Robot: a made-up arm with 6 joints.
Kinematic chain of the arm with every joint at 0, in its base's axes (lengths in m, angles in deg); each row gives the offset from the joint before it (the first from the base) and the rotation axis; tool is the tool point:
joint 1: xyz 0 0 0.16 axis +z
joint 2: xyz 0 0.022 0 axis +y
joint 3: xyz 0 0 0.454 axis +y
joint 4: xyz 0 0 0.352 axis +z
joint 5: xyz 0 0 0 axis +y
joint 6: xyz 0 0 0.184 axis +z
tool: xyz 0 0 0
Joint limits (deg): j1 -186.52..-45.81 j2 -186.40..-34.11 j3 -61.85..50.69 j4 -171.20..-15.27 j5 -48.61..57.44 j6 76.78..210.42
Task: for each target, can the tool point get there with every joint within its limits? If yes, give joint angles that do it. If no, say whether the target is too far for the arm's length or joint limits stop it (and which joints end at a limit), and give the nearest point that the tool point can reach.
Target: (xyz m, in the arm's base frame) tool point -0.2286 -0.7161 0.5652
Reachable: no: joint limits stop it (at a limit: joint 1, joint 2, joint 3, joint 5) | nearest point 0.0412 -0.1499 0.9716 | short by 0.747 m
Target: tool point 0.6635 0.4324 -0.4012
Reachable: yes | joints -143.35 -113.36 -21.22 -71.19 -8.97 115.49
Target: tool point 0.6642 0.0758 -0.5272
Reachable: yes | joints -164.72 -124.46 -24.23 -104.76 -26.68 180.85
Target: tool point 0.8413 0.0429 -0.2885
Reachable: yes | joints -175.93 -101.25 -31.81 -32.28 2.97 106.81
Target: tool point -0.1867 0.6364 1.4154
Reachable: no: too far | nearest point -0.1353 0.4612 1.0222 | short by 0.434 m
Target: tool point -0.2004 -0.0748 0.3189
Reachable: no: joint limits stop it (at a limit: joint 1, joint 3, joint 5) | nearest point -0.3062 0.2154 0.8392 | short by 0.605 m
